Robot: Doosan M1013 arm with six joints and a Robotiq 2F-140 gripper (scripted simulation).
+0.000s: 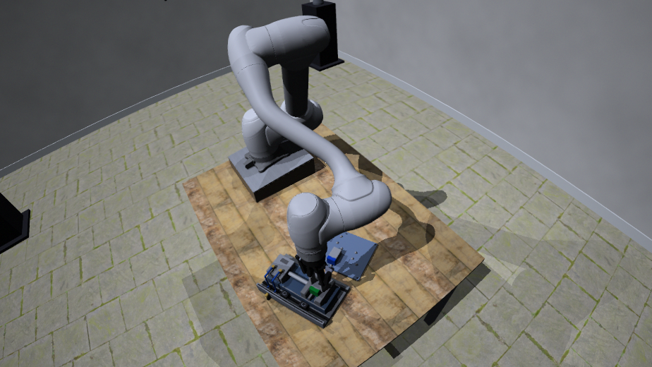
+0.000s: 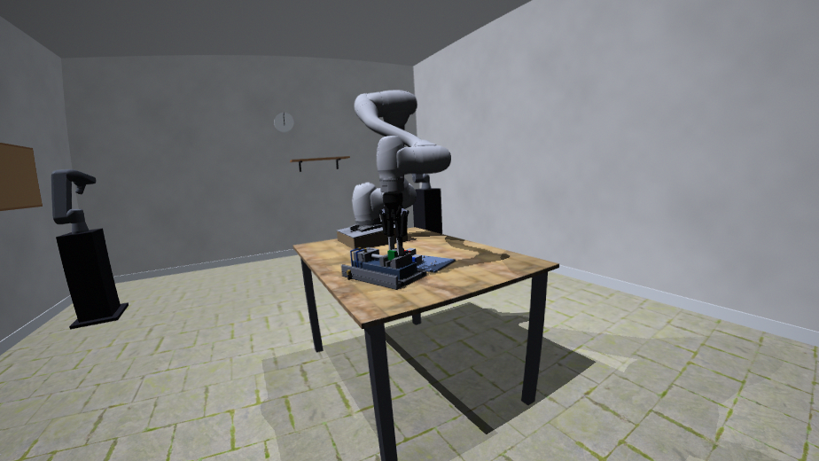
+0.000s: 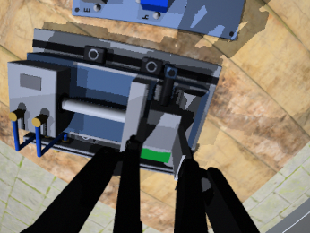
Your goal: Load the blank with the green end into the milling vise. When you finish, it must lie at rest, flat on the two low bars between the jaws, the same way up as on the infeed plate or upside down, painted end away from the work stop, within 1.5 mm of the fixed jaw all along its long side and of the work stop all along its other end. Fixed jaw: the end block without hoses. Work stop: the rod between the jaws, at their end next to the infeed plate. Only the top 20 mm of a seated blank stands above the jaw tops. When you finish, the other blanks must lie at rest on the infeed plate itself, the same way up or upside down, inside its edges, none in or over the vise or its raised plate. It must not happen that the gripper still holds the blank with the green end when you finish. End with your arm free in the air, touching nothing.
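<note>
The work stop rod is 50 mm below my hand, 40 mm to the left of it and 20 mm behind it. Round my hand: blue-ended blank: 150 mm to the left, 110 mm below, 100 mm behind; then hose block: 160 mm behind, 60 mm to the right, 60 mm below; then moving jaw: 60 mm below, 30 mm behind, 10 mm to the right.
</note>
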